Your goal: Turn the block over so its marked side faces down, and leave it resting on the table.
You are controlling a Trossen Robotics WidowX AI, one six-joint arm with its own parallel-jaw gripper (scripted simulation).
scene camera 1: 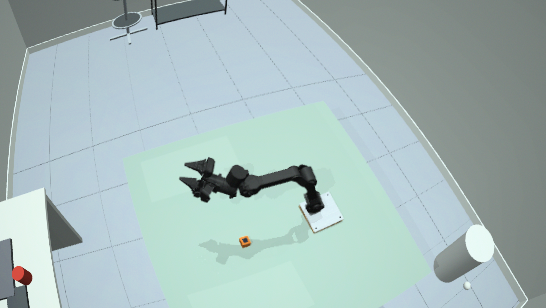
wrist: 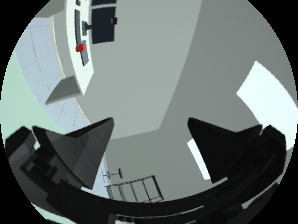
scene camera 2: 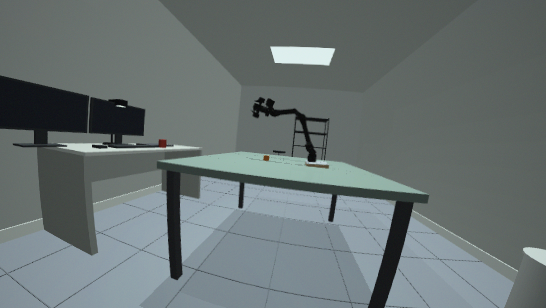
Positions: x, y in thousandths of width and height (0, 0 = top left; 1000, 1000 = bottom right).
Scene:
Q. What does the gripper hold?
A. Nothing.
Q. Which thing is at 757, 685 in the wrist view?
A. The gripper.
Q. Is the gripper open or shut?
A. Open.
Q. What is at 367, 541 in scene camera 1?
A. The gripper.

